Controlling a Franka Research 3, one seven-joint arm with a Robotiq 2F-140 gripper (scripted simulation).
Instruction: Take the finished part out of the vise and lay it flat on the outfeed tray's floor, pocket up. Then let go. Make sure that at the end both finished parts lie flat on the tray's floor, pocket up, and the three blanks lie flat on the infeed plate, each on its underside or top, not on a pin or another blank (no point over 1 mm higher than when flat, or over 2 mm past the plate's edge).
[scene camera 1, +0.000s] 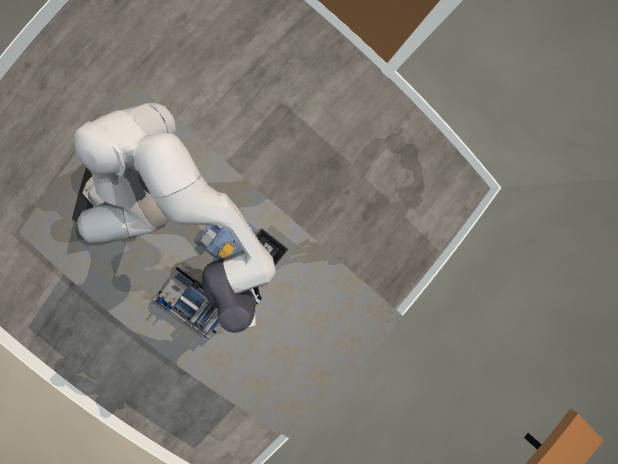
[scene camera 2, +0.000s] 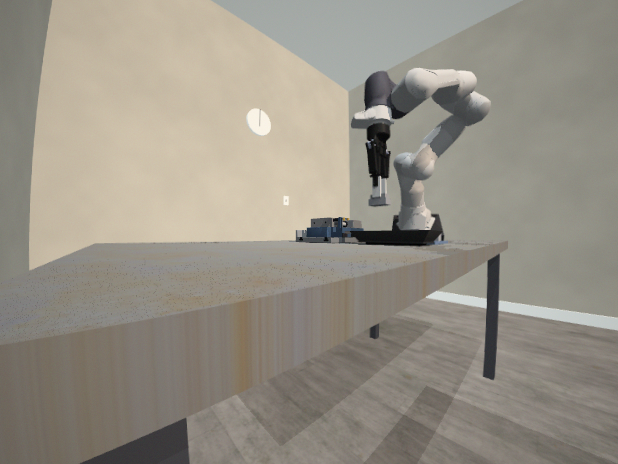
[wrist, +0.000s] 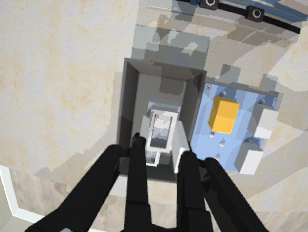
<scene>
In view: the gripper (scene camera 2: 379, 197), a finished part (wrist: 163, 113) and an orange block (wrist: 223, 112).
The gripper is seen too in the wrist view (wrist: 160, 128).
</scene>
